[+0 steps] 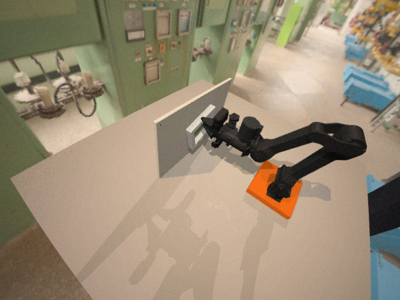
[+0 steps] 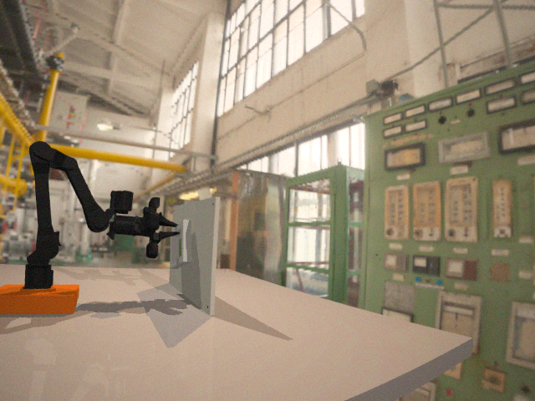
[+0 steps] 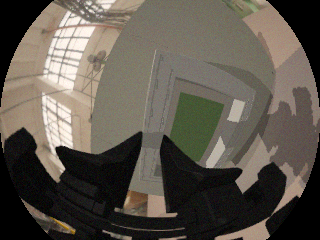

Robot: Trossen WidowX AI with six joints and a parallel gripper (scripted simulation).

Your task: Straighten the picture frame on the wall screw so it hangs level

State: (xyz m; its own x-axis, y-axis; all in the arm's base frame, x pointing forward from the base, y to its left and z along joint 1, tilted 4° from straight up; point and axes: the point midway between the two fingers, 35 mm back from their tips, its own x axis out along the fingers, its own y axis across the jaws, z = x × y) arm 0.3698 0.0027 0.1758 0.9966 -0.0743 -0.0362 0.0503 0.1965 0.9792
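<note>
Right now the picture frame is 10 mm ahead of my gripper tip, 20 mm to the right of it and 50 mm below it. From my gripper tip the other things lie so: grey wall board 20 mm ahead, 20 mm to the right, 60 mm below.
</note>
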